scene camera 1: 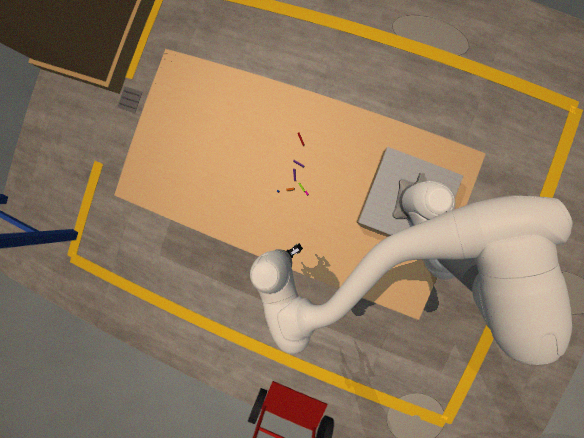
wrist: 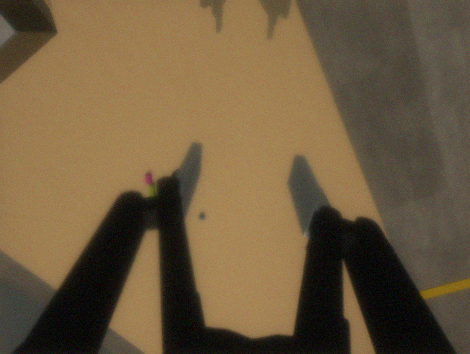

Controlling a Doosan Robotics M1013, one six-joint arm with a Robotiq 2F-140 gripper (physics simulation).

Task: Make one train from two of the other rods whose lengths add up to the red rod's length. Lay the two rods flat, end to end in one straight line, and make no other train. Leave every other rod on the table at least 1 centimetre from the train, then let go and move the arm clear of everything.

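Places are measured from the arm's base along level axes (x back, y left, z down), in metres.
Pixels of known places: gripper, between the fingertips: (wrist: 246,163).
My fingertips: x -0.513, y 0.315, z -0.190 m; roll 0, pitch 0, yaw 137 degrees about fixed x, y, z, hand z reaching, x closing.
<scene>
Behind a point stands the place of what it marks.
The red rod (scene camera 1: 301,139) @(y -0.212, x -0.584, z 0.071 m) lies at the far end of the group. A purple rod (scene camera 1: 299,163) @(y -0.091, x -0.572, z 0.072 m) and a darker purple rod (scene camera 1: 294,175) @(y -0.027, x -0.586, z 0.072 m) lie below it in the scene view. A green rod (scene camera 1: 301,187) @(y 0.026, x -0.539, z 0.071 m) (wrist: 152,190) @(y 0.035, x -0.532, z 0.071 m) and a short magenta rod (scene camera 1: 306,193) @(y 0.051, x -0.509, z 0.072 m) (wrist: 148,178) @(y 0.052, x -0.507, z 0.071 m) lie end to end, roughly in one line; any small gap is too fine to tell. An orange rod (scene camera 1: 290,189) @(y 0.046, x -0.592, z 0.071 m) lies left of the green one, apart from it. A tiny blue rod (scene camera 1: 278,191) @(y 0.067, x -0.651, z 0.072 m) (wrist: 202,216) @(y 0.069, x -0.653, z 0.073 m) lies further left. My gripper (scene camera 1: 296,249) @(y 0.315, x -0.513, z -0.190 m) (wrist: 246,163) @(y 0.315, x -0.513, z -0.190 m) is open and empty, above the table's near edge, away from the rods.
The wooden table (scene camera 1: 210,125) @(y -0.218, x -1.085, z 0.082 m) (wrist: 250,90) @(y 0.327, x -0.509, z 0.081 m) carries a grey base plate (scene camera 1: 375,200) @(y 0.029, x -0.180, z -0.003 m) on its right. The arm (scene camera 1: 370,270) @(y 0.235, x -0.275, z -0.682 m) reaches round the near side of the table. A red cart (scene camera 1: 295,402) stands on the floor beyond the yellow line, and a dark cabinet (scene camera 1: 60,35) stands at upper left.
</scene>
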